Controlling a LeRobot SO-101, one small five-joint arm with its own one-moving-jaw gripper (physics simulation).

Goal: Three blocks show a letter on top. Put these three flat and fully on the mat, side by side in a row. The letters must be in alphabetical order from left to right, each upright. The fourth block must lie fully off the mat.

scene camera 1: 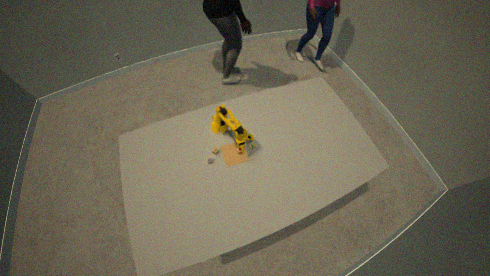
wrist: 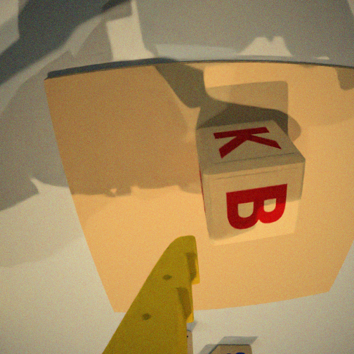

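Where they show: hand at its tool point: [scene camera 1: 239, 145]; arm's base at its link origin: [scene camera 1: 220, 129].
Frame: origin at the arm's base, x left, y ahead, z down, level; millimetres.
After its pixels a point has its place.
Note:
A pale wooden block [scene camera 1: 239, 150] @(x 53, y 198, z -33 mm) [wrist: 252, 205] sits on the orange mat [scene camera 1: 234, 160] @(x 7, y 235, z -4 mm) [wrist: 120, 240]. In the wrist view a red B shows on its upward face, turned sideways, and a red K on a side face. My gripper [scene camera 1: 246, 148] @(x 61, y 174, z -52 mm) is wide open; its notched fixed jaw [wrist: 167, 285] lies lower left of the B block, apart from it, and the moving jaw is out of the wrist view. Two small blocks, one [scene camera 1: 215, 150] @(x -78, y 147, z -30 mm) nearer the arm and another [scene camera 1: 210, 160] @(x -125, y 196, z -29 mm) below it, lie off the mat; their letters are too small to read. I cannot make out a fourth block in the scene view.
The mat lies on a large pale table top [scene camera 1: 300, 200] @(x 259, y 599, z 0 mm). At the wrist view's bottom edge, a block with a blue mark [wrist: 234, 349] is cut off, and a sliver of another [wrist: 189, 342] shows beside the jaw. Two people stand beyond the table.

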